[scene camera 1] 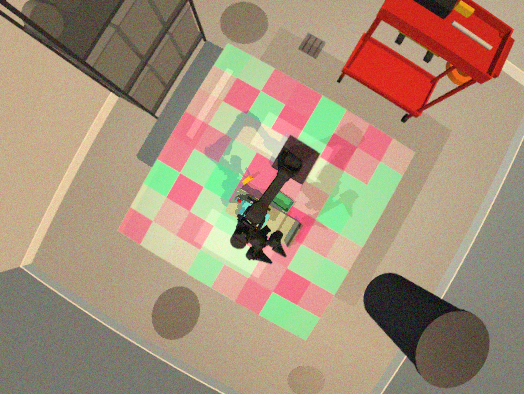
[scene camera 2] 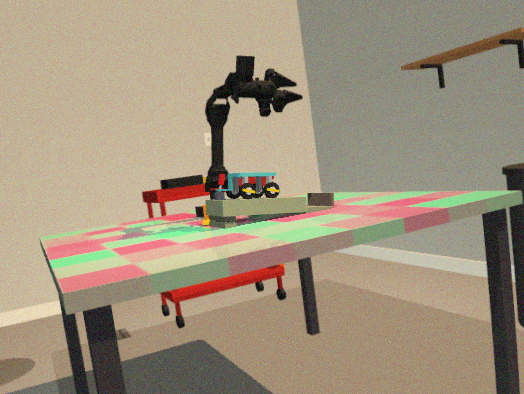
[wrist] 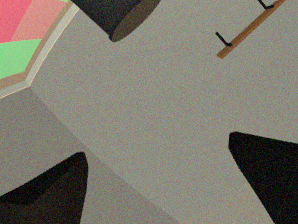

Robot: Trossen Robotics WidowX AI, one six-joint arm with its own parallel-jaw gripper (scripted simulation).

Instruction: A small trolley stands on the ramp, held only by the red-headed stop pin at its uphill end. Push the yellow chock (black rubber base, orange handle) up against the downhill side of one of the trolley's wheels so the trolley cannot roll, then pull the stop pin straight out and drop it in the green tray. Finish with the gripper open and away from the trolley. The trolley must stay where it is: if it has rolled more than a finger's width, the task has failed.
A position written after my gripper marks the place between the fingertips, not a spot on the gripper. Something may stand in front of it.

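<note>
My gripper (scene camera 2: 299,90), (scene camera 1: 278,260), (wrist: 160,151) is open and holds nothing.
</note>
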